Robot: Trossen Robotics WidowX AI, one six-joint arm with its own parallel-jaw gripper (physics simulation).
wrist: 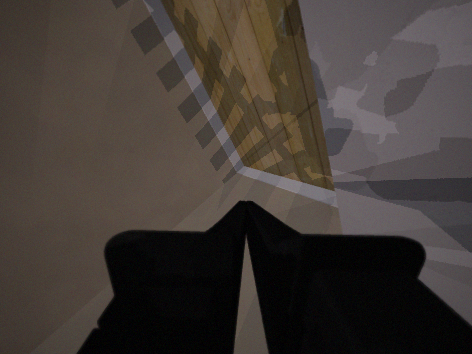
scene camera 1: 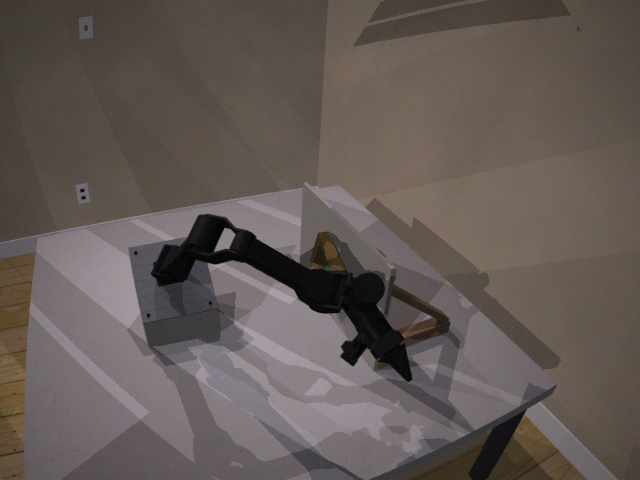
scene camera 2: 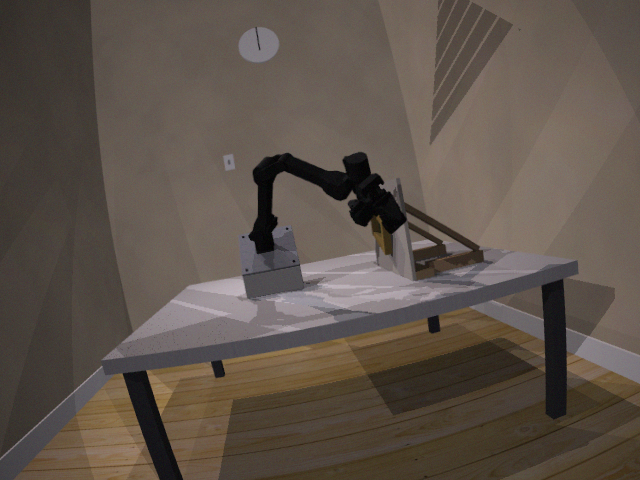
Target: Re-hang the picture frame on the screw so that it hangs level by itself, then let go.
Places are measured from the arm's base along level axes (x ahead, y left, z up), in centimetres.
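Pixels of known places: gripper, fingertip midpoint: [wrist: 245, 207] [scene camera 1: 410, 380] [scene camera 2: 401, 219]; arm's base, link origin: [scene camera 1: 167, 272] [scene camera 2: 264, 246].
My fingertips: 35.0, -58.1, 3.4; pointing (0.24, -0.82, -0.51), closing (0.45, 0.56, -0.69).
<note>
Ahead of a thing's pixels: the offset from my fingertips to its top centre, as dx, dy, dz. "spot": to the spot under its first point. Level surfaces: height alone.
The picture frame {+5.3, +44.3, +5.4} [scene camera 1: 332, 248] [scene camera 2: 384, 243] is yellow-brown and is at the front face of the upright pale board [scene camera 1: 314, 214] [scene camera 2: 407, 250]. It looks tilted, and the arm covers part of it in both scene views. Whether it rests on the screw cannot be told, as the screw does not show. My gripper [scene camera 1: 409, 379] [scene camera 2: 397, 228] [wrist: 245, 207] is shut and empty, with its fingertips meeting in the wrist view. It hangs above the table, beyond the board's near end in scene camera 1, apart from the frame. The frame does not show in the wrist view.
Brown wooden braces {spot: +24.3, +25.7, -16.2} [scene camera 1: 421, 330] [scene camera 2: 454, 259] support the board from behind on the table {dz -20.0} [scene camera 1: 93, 382] [scene camera 2: 206, 322]. The arm's grey base block [scene camera 1: 180, 330] [scene camera 2: 272, 281] stands on the table in front of the board. The table's edge [scene camera 1: 465, 436] lies beyond the gripper.
</note>
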